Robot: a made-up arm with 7 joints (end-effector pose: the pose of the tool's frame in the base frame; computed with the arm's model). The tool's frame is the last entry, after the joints.
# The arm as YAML. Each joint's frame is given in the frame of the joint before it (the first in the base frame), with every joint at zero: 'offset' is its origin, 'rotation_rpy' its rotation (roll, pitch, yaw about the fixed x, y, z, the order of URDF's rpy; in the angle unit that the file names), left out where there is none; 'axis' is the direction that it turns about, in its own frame. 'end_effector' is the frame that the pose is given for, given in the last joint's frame.
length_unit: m
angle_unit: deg
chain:
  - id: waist
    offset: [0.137, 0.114, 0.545]
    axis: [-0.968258, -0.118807, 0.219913]
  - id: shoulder
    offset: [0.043, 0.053, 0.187]
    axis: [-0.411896, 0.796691, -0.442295]
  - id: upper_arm
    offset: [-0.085, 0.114, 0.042]
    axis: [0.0, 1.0, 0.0]
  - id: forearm
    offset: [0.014, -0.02, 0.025]
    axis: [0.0, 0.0, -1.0]
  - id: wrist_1
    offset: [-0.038, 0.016, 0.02]
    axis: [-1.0, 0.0, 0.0]
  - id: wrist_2
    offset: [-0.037, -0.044, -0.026]
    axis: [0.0, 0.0, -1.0]
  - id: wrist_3
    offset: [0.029, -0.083, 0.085]
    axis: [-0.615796, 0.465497, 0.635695]
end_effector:
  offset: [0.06, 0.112, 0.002]
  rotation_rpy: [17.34, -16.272, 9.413]
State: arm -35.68 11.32 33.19 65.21 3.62 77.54 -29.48
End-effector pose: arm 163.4 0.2 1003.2 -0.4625 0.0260 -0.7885 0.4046
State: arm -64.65 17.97 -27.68 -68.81 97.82 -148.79 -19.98
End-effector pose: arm -26.7 -51.2 749.6 -0.2343 0.4086 0.7992 0.3733
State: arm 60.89 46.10 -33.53 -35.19 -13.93 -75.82 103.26
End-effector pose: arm 117.1 379.5 608.0 0.4104 -0.5324 -0.6836 0.2841
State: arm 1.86 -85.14 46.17 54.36 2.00 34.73 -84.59
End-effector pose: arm -49.8 -21.9 786.9 0.3812 -0.5818 -0.6248 0.3547
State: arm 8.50 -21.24 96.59 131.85 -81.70 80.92 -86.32
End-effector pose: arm -68.0 480.7 718.6 0.2801 0.6895 0.4953 0.4481
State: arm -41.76 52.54 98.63 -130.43 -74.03 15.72 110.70
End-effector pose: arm 45.2 30.4 801.4 -0.8063 0.4191 -0.2280 0.3497
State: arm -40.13 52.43 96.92 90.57 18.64 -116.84 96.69
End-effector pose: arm 271.8 96.0 807.9 -0.7275 -0.4474 -0.4668 0.2296
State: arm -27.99 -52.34 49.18 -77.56 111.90 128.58 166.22
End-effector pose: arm 73.8 43.1 589.3 -0.2748 0.0090 0.2332 0.9328
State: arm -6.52 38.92 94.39 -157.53 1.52 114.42 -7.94
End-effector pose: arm 178.9 291.1 585.3 0.4980 0.6701 -0.1856 0.5182
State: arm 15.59 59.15 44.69 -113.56 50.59 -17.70 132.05
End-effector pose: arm 323.3 164.4 670.4 0.3283 -0.1593 -0.9145 0.1749
